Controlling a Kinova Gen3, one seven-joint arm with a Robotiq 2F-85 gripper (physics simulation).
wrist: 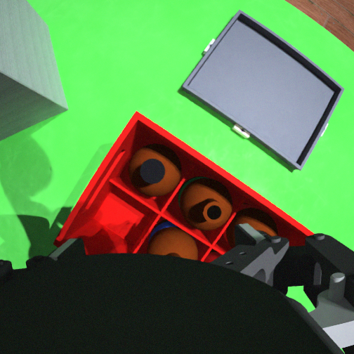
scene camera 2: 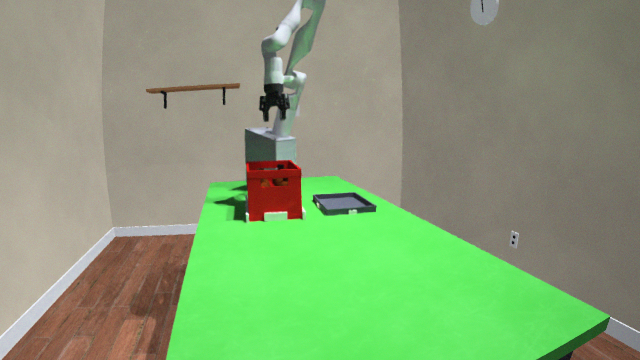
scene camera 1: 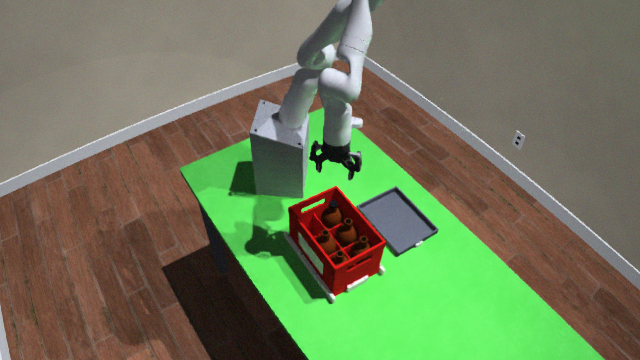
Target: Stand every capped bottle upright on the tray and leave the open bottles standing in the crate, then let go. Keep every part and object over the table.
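Places are measured from the arm's base along level axes (x ahead, y left, z up), in centimetres.
Where they show: gripper, fingertip midpoint: (scene camera 2: pixel 274 121) (scene camera 1: pixel 334 174); arm's base at its link origin: (scene camera 2: pixel 280 134) (scene camera 1: pixel 291 119).
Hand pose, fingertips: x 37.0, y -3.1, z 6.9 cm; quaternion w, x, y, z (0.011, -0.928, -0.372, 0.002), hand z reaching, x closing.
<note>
Each offset is from my fingertips to the centre of the thing. "*": to the spot under its first point. Level surfaces: height alone.
One bottle with a dark cap {dx -3.5, dy +2.4, dz -25.5 cm} (scene camera 1: pixel 332 217) (wrist: pixel 152 171) stands in a corner compartment of the red crate {dx +5.3, dy -1.6, dz -25.3 cm} (scene camera 1: pixel 345 278) (scene camera 2: pixel 275 202) (wrist: pixel 225 179), at the end nearest the robot base. Several open brown bottles stand in other compartments, among them one {dx +5.1, dy +3.1, dz -25.5 cm} (scene camera 1: pixel 346 233) (wrist: pixel 192 200) next to the capped one and one {dx +5.9, dy -5.5, dz -25.5 cm} (scene camera 1: pixel 326 243) (wrist: pixel 172 245) diagonal to it. The compartment beside the capped bottle is empty. The grey tray {* dx +3.1, dy +27.1, dz -33.5 cm} (scene camera 1: pixel 398 220) (scene camera 2: pixel 345 202) (wrist: pixel 265 90) is empty. My gripper (scene camera 1: pixel 335 172) (scene camera 2: pixel 274 119) is open and empty, pointing down above the crate's height. Its fingers partly hide the crate in the wrist view.
The grey base block (scene camera 1: pixel 279 160) (scene camera 2: pixel 260 145) (wrist: pixel 25 75) stands on the green table {dz -34.0 cm} (scene camera 1: pixel 450 300) (scene camera 2: pixel 350 280) behind the crate. White strips {* dx +20.0, dy -0.9, dz -31.3 cm} (scene camera 1: pixel 357 283) lie along the crate's foot. The tray lies close beside the crate, near a long table edge.
</note>
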